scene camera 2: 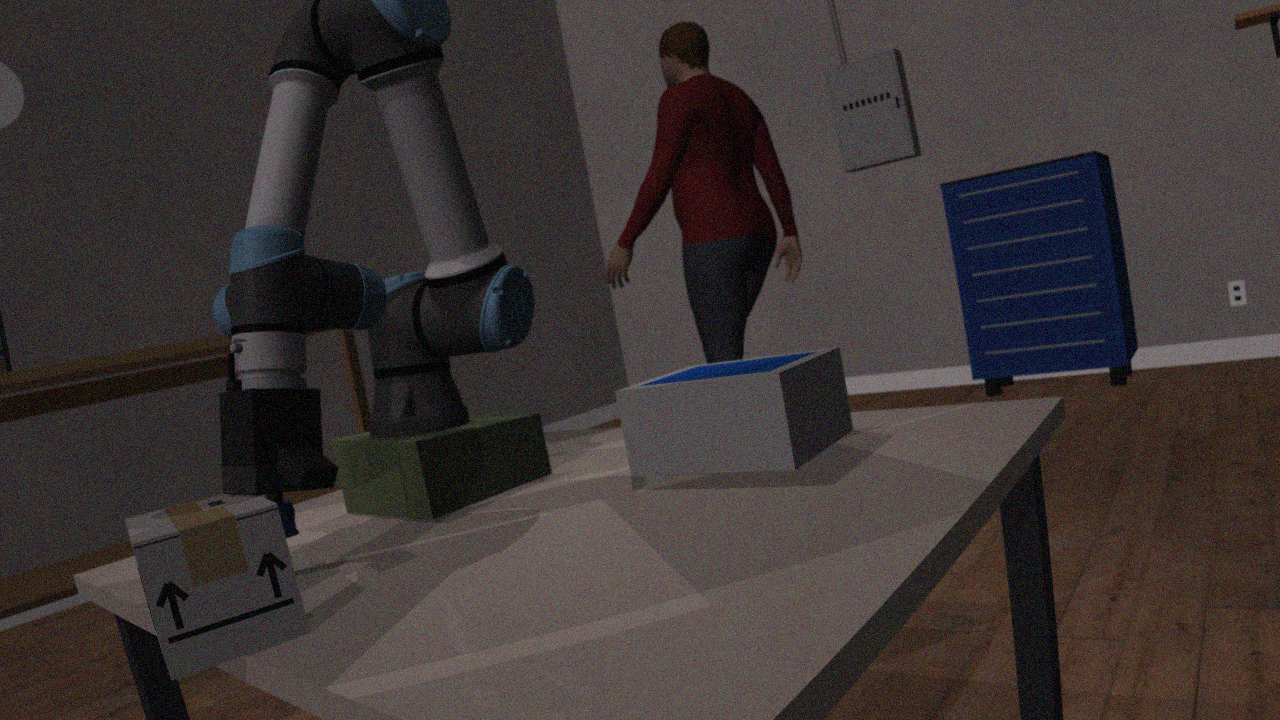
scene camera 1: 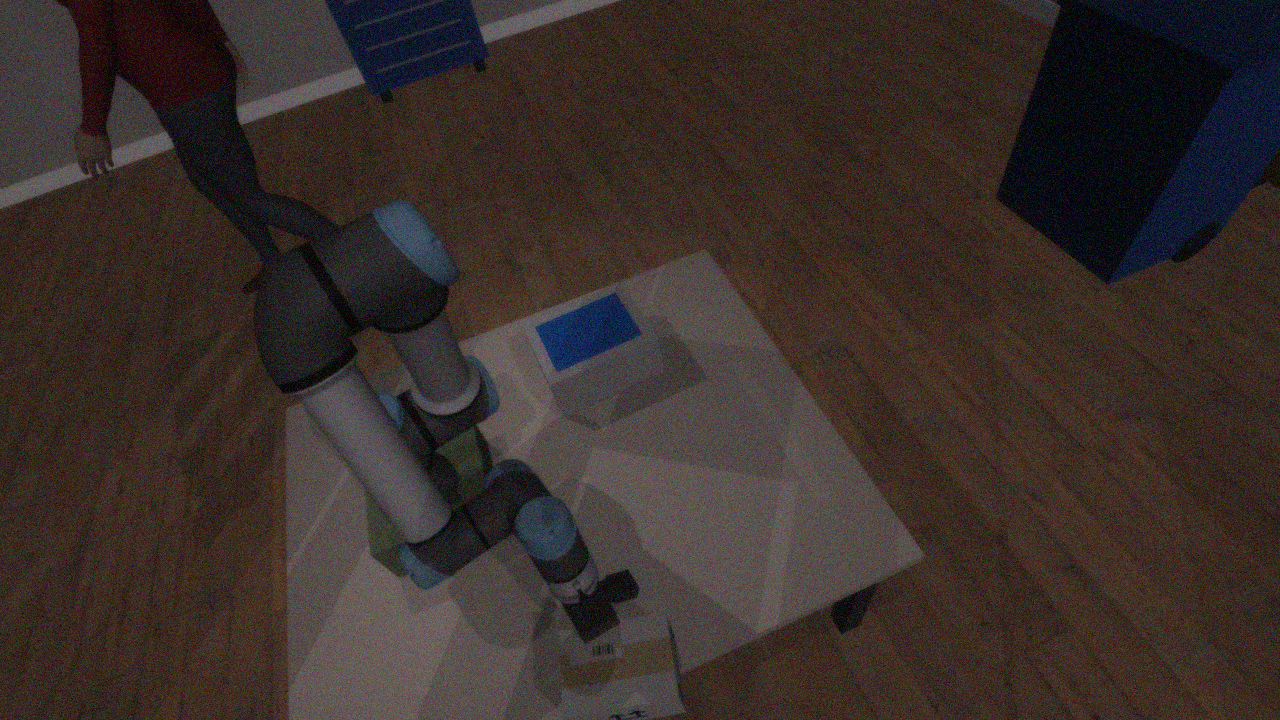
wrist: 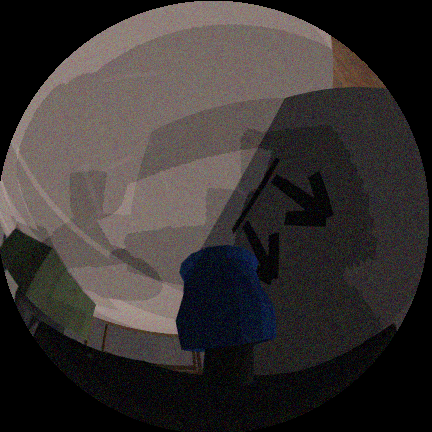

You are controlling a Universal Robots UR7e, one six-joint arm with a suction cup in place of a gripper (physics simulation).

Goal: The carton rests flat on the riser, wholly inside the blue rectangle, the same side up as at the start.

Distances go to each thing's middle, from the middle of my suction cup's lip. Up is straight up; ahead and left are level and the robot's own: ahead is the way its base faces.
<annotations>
Right now my suction cup is 80 mm to the left of the carton point(scene camera 1: 634, 663) and 20 mm above it. From my suction cup the other things lie so: riser point(scene camera 2: 773, 413) 550 mm to the left, 260 mm ahead, 20 mm below.
</annotations>
